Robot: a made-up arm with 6 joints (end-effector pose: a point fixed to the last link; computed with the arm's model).
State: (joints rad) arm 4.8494 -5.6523 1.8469 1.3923 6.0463 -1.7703
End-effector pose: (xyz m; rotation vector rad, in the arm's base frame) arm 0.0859 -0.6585 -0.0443 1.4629 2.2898 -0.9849
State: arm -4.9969 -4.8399 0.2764 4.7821 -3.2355 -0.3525
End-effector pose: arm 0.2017 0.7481 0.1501 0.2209 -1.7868 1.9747
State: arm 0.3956 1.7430 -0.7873 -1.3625 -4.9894 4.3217
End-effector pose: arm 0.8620 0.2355 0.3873 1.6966 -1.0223 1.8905
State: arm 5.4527 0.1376 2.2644 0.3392 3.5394 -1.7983
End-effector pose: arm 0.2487 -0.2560 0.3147 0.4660 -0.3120 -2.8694
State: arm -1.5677 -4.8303 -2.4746 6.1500 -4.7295 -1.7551
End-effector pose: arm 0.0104 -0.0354 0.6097 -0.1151 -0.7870 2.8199
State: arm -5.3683 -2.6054 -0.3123 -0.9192 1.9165 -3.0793
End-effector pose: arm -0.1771 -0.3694 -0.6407 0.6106 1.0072 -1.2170
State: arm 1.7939 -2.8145 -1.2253 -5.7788 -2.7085 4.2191
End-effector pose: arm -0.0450 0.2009 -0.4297 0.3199 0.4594 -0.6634
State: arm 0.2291 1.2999 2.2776 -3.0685 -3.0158 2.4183
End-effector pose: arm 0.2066 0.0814 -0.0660 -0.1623 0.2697 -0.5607
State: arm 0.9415 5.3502 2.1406 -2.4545 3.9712 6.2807
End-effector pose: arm -0.0266 0.1391 0.4656 -2.1055 -1.6367 0.8143
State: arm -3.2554 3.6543 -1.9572 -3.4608 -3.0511 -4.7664
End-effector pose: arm -0.1688 -0.0074 -0.2628 1.3946 0.9773 1.3599
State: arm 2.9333 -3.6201 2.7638 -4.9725 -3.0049 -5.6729
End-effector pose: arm 0.0926 -0.0303 0.0311 -2.4613 -0.5404 0.9126
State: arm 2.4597 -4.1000 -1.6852 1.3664 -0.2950 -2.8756
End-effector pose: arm -0.4960 0.4197 0.5161 -0.5277 0.0863 0.8569
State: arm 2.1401 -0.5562 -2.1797 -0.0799 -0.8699 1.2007
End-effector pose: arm 0.1575 -0.3209 -0.1201 1.4305 -2.6019 -0.6907
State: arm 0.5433 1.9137 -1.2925 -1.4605 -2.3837 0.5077
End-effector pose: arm 0.4578 0.4362 0.3602 -1.6325 -1.4616 0.4943
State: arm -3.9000 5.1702 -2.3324 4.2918 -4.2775 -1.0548
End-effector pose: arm 0.1938 -0.0495 -0.0878 -0.8745 -1.1151 -2.4591
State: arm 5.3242 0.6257 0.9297 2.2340 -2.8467 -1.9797
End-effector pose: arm 0.3517 -0.5092 0.4645 -1.8507 -0.3023 0.9758
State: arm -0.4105 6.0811 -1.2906 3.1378 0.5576 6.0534
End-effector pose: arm -0.6704 0.3258 0.5253 -2.4258 0.2173 1.4020
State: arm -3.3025 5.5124 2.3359 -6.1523 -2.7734 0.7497
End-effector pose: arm -0.0990 -0.0079 0.5057 -1.4871 0.5602 -2.2231
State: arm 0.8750 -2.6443 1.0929 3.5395 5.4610 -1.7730
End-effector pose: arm -0.5866 -0.5856 -0.0889 -0.6878 -0.7691 2.2411
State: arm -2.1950 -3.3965 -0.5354 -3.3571 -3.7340 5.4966
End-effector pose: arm -0.2204 -0.3905 -0.4623 -0.0613 0.2333 0.3255
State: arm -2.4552 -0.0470 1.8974 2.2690 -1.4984 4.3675
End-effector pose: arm -0.4193 -0.2304 0.3196 -2.3395 0.4447 0.7526
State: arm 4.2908 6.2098 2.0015 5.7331 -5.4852 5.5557
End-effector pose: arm -0.2423 -0.4740 0.2523 -1.2397 -2.3857 0.6831
